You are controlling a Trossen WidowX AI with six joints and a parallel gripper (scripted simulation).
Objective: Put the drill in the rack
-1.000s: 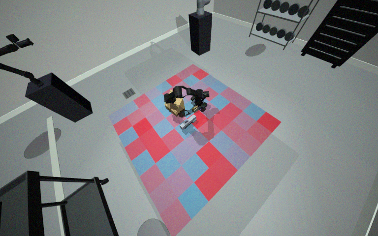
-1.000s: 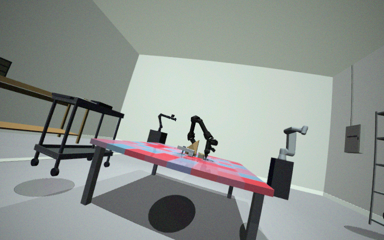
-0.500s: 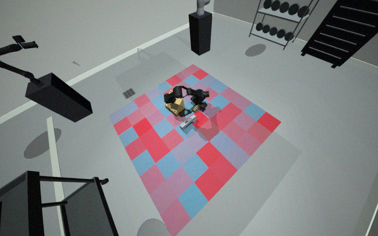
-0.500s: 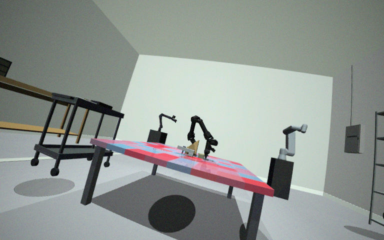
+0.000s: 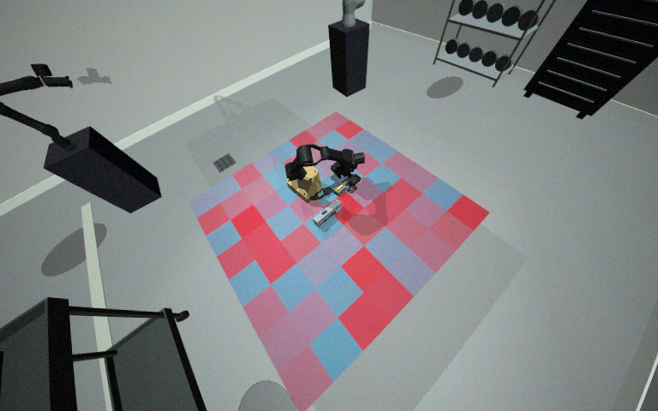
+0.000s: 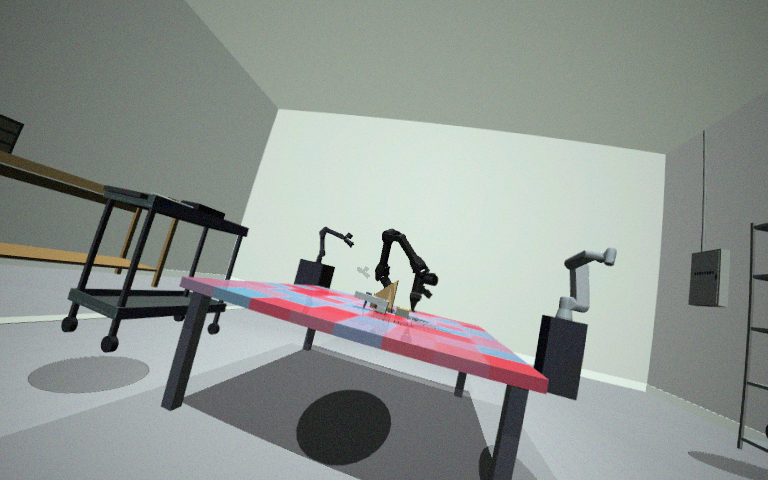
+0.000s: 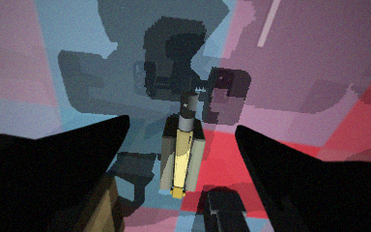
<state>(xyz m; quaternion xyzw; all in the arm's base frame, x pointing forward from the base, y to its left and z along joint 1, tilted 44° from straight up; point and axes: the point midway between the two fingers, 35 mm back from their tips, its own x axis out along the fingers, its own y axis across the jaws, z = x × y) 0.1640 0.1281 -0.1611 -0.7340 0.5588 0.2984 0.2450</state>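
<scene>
Now: the drill 1 cm ahead of my gripper tip and 4 cm to the right of it. The rest, counted from my gripper tip: rack 1 cm ahead, 5 cm to the right, 2 cm below.
</scene>
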